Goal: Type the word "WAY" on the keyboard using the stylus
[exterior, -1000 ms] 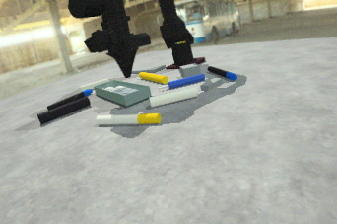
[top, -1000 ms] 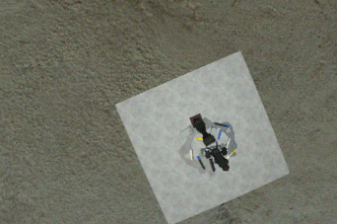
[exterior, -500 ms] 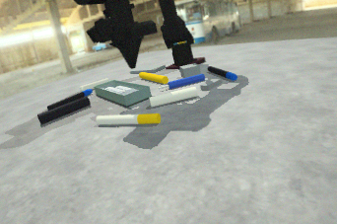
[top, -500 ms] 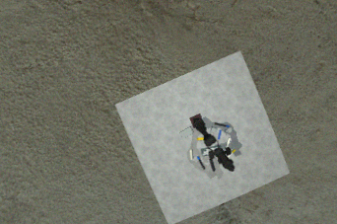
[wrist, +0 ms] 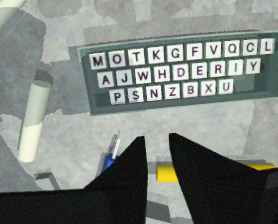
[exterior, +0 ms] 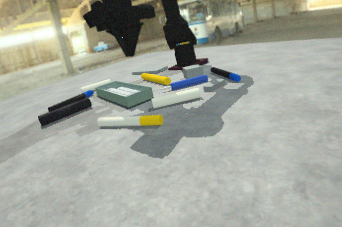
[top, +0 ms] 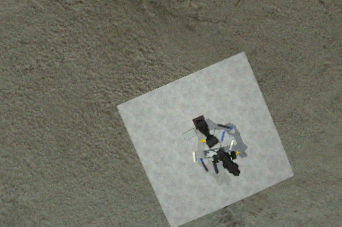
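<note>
The blue stylus is 9 cm below my gripper tip, 8 cm behind it and 6 cm to the left of it. Round my gripper tip: grey block 17 cm behind, 8 cm below, 2 cm to the left; stylus tip 9 cm below, 5 cm behind, 4 cm to the left; yellow cylinder 10 cm behind, 9 cm below, 7 cm to the right.
</note>
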